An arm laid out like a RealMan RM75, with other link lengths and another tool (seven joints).
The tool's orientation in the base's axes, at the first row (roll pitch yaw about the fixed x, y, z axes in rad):
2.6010 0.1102 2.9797
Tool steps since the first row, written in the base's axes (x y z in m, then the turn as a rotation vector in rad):
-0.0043 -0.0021 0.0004 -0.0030 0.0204 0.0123
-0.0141 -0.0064 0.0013 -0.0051 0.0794 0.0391
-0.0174 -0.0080 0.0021 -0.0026 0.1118 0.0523
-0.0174 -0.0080 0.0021 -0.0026 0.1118 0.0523
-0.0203 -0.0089 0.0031 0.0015 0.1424 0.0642
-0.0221 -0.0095 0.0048 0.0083 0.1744 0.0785
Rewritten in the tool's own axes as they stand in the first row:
0.0038 -0.0019 -0.0021 0.0049 0.0235 -0.0010
0.0127 -0.0060 -0.0067 0.0134 0.0875 0.0049
0.0156 -0.0072 -0.0088 0.0147 0.1222 0.0101
0.0156 -0.0072 -0.0088 0.0147 0.1222 0.0101
0.0181 -0.0077 -0.0106 0.0143 0.1548 0.0157
0.0196 -0.0075 -0.0127 0.0112 0.1900 0.0205

